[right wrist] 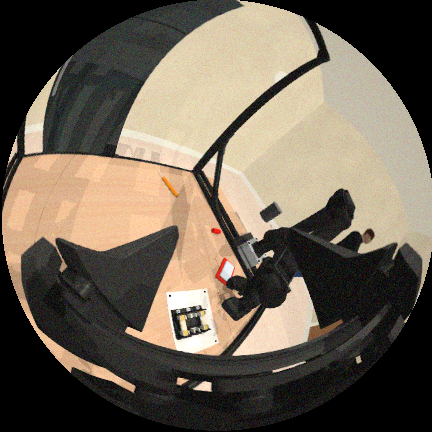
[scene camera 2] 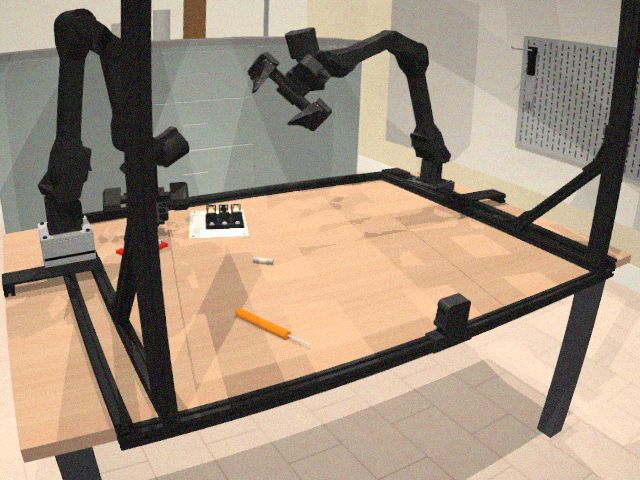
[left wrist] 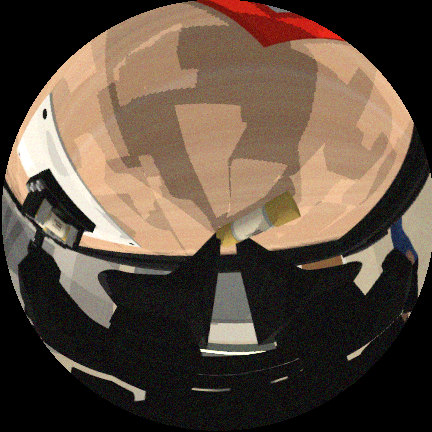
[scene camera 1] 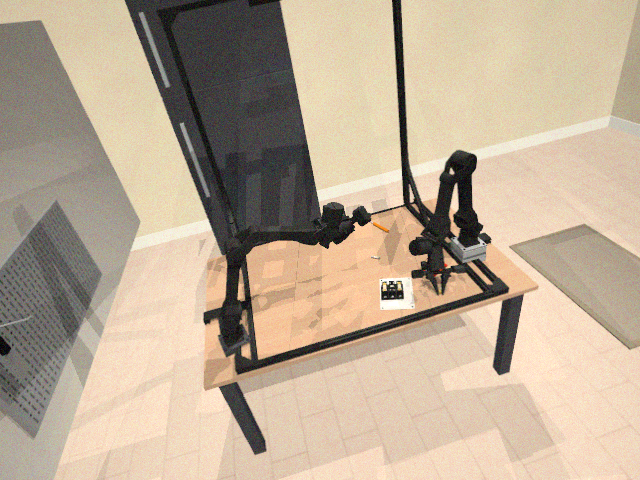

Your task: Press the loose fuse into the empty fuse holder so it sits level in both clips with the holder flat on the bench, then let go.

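Places are measured from the left arm's base along level axes (x ahead, y left, z up), in millimetres.
Pixels of known places: left gripper, fingertip midpoint: (left wrist: 227, 237) (scene camera 1: 440, 295); right gripper, fingertip midpoint: (right wrist: 234, 232) (scene camera 2: 271, 107); left arm's base at its link origin: (right wrist: 257, 248) (scene camera 2: 64, 227) (scene camera 1: 468, 241); right arm's base at its link origin: (scene camera 2: 430, 180) (left wrist: 40, 231) (scene camera 1: 233, 337).
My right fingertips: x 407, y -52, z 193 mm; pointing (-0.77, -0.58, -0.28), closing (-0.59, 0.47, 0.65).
Note:
Ahead of a thing's pixels: the offset from my right fingertips to its top centre.
The loose fuse @[dx -221, dy +188, dz -256 mm] (scene camera 1: 439, 291) (left wrist: 252, 222), pale with yellow end caps, lies slanted at my left gripper (scene camera 1: 438, 288) (left wrist: 227, 237). The left fingers are nearly closed on one end of it; the rest sticks out past a fingertip. In scene camera 2 a frame post hides most of this gripper. The black fuse holder block @[dx -61, dy +137, dz -235 mm] (scene camera 1: 392, 290) (scene camera 2: 224, 221) (right wrist: 194, 322) stands on a white plate (scene camera 1: 408, 299) (scene camera 2: 199, 227) (left wrist: 45, 145) (right wrist: 186, 297), with fuses in its outer bays and its middle bay empty. My right gripper (scene camera 2: 272, 106) (right wrist: 234, 232) is open, raised high above the table.
A small pale cylinder @[dx -64, dy -101, dz -260 mm] (scene camera 1: 375, 257) (scene camera 2: 263, 261) and an orange screwdriver @[dx -160, dy -328, dz -257 mm] (scene camera 1: 381, 227) (scene camera 2: 262, 323) (right wrist: 170, 186) lie on the table. A red-rimmed tray @[dx -254, dy +65, dz -256 mm] (left wrist: 280, 37) (right wrist: 220, 270) sits near the left arm. A small red piece @[dx -301, dy -92, dz -252 mm] (right wrist: 216, 231) lies near the frame rail.

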